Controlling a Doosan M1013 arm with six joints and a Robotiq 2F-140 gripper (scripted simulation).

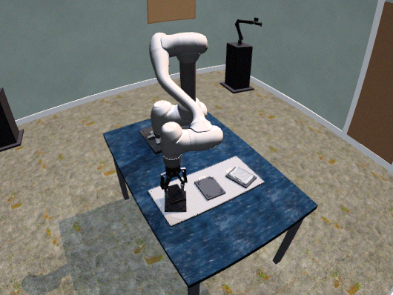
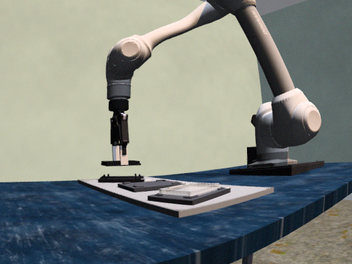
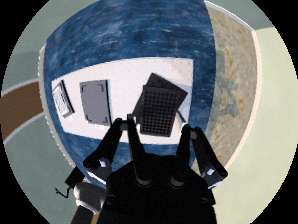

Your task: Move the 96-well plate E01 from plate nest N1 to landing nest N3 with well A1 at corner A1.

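The dark nest lies 22 cm to the left of my hand, 8 cm below it and 1 cm behind it. Also, from my hand: dark 96-well plate: 2 cm below; clear 96-well plate: 44 cm to the left, 7 cm below.
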